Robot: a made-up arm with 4 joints. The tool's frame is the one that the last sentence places. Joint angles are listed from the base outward.
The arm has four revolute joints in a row. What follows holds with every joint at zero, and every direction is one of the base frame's.
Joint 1 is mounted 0.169 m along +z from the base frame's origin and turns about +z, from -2.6 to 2.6 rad.
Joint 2 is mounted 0.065 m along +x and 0.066 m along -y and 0.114 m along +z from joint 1 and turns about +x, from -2.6 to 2.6 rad.
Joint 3 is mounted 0.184 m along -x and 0.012 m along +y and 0.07 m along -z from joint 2 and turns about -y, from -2.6 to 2.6 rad.
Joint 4 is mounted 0.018 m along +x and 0.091 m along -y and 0.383 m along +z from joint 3 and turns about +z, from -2.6 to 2.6 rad.
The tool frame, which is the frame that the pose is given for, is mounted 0.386 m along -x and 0.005 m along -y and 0.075 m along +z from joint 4; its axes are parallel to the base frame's.
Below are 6 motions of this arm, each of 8 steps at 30 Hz.
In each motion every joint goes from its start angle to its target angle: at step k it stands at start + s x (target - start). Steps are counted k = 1, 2, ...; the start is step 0. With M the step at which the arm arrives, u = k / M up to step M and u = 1 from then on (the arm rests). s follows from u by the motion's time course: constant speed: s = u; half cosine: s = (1 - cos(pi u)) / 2; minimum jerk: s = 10 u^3 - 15 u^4 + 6 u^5.
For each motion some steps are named. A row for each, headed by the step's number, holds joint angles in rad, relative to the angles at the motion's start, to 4 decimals.
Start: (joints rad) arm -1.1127 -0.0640 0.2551 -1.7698
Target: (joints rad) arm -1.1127 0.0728 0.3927 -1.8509
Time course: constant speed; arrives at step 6
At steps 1, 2, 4, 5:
1: 0.0000 0.0228 0.0229 -0.0135
2: 0.0000 0.0456 0.0459 -0.0270
4: 0.0000 0.0912 0.0917 -0.0541
5: 0.0000 0.1140 0.1147 -0.0676

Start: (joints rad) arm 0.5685 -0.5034 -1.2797 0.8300
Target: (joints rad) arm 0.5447 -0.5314 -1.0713 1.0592
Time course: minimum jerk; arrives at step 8
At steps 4, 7, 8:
4: -0.0119 -0.0140 0.1042 0.1146
7: -0.0234 -0.0276 0.2051 0.2255
8: -0.0238 -0.0280 0.2084 0.2292

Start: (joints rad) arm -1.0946 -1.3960 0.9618 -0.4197
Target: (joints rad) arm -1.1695 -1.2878 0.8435 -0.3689
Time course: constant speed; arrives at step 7
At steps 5, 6, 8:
5: -0.0535 0.0773 -0.0845 0.0363
6: -0.0642 0.0927 -0.1014 0.0435
8: -0.0749 0.1082 -0.1183 0.0508

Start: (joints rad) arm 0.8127 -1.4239 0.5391 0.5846
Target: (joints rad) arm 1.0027 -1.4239 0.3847 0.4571
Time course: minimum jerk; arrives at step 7
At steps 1, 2, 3, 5, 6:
1: 0.0044 0.0000 -0.0036 -0.0030
2: 0.0275 0.0000 -0.0223 -0.0184
3: 0.0699 0.0000 -0.0568 -0.0469
5: 0.1625 0.0000 -0.1321 -0.1091
6: 0.1856 0.0000 -0.1508 -0.1245

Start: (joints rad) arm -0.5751 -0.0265 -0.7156 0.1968
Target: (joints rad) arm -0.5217 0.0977 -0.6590 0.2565
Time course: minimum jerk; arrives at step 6
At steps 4, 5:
4: 0.0422 0.0981 0.0447 0.0472
5: 0.0515 0.1198 0.0546 0.0576

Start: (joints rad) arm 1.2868 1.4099 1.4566 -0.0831
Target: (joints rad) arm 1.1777 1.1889 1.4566 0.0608
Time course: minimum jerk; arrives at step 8
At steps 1, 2, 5, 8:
1: -0.0018 -0.0035 0.0000 0.0023
2: -0.0113 -0.0229 0.0000 0.0149
5: -0.0791 -0.1602 0.0000 0.1043
8: -0.1091 -0.2210 0.0000 0.1439

